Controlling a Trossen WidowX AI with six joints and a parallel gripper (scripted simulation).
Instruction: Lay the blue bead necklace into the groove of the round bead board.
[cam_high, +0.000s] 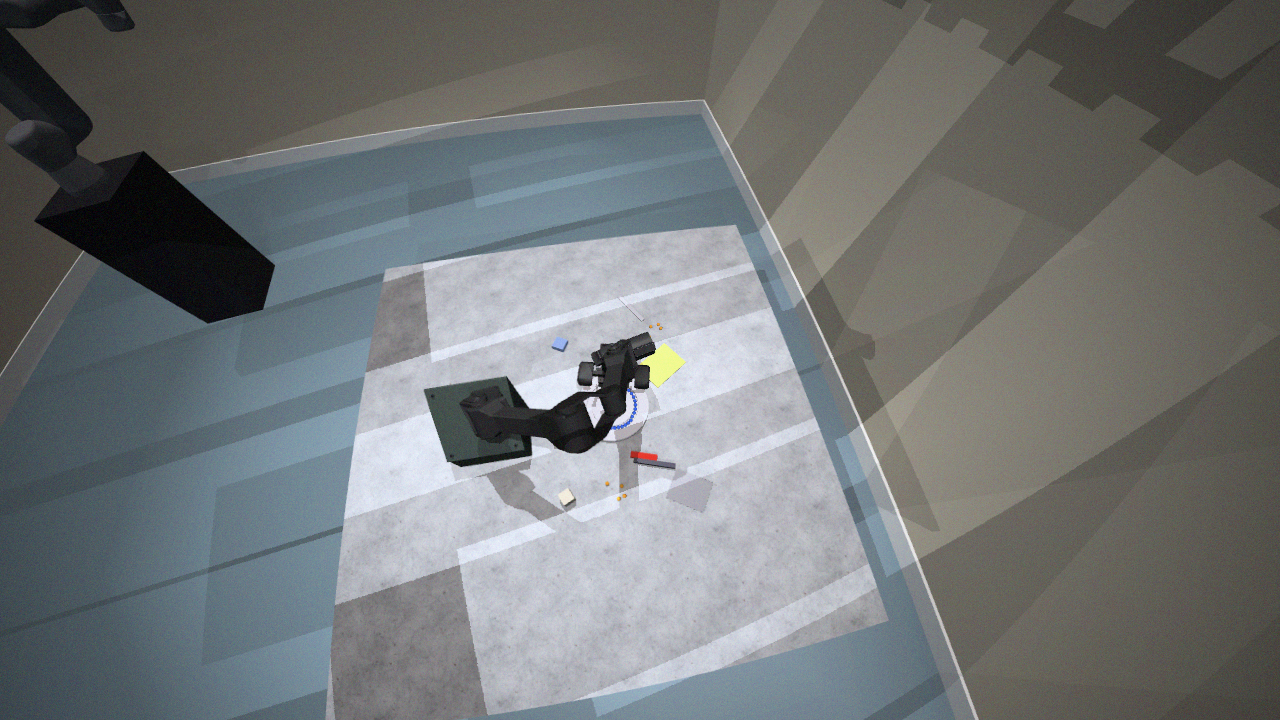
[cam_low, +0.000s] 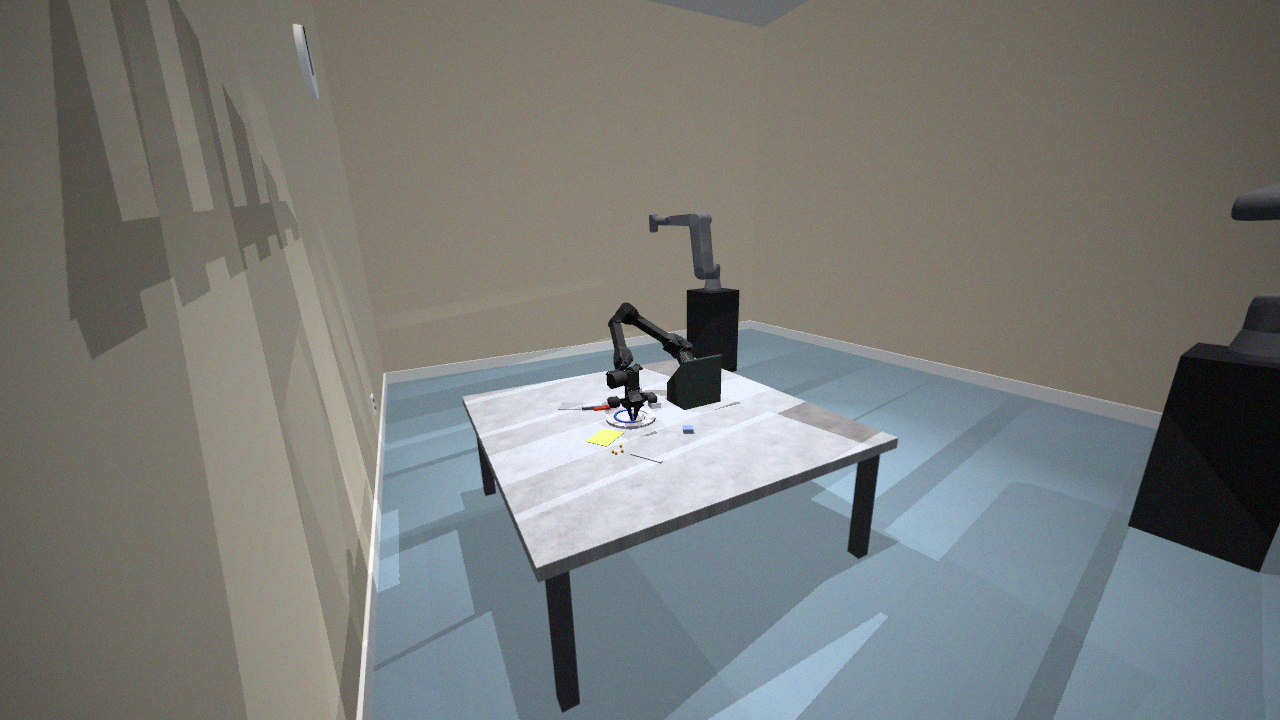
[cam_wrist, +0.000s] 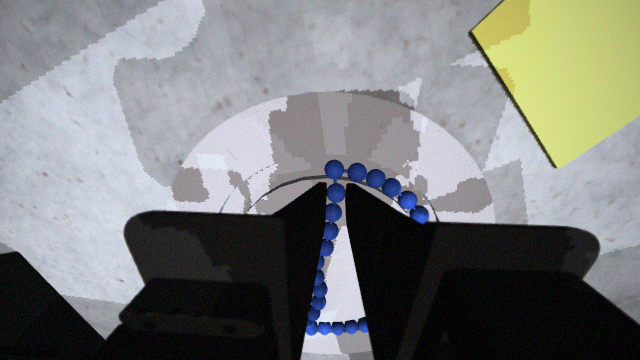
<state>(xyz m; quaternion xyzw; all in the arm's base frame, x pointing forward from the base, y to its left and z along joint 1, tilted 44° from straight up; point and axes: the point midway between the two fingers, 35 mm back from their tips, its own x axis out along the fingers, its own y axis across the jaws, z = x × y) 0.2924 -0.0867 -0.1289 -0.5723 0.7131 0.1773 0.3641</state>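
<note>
Right now my gripper tip is 5 cm to the left of the round white bead board, 2 cm past it and 1 cm above it. Also, from my gripper tip: blue block 18 cm to the left, 13 cm behind, 1 cm below; yellow sheet 15 cm ahead, 4 cm to the left, 1 cm below; grey tool 22 cm to the right, 4 cm ahead, 1 cm below.
</note>
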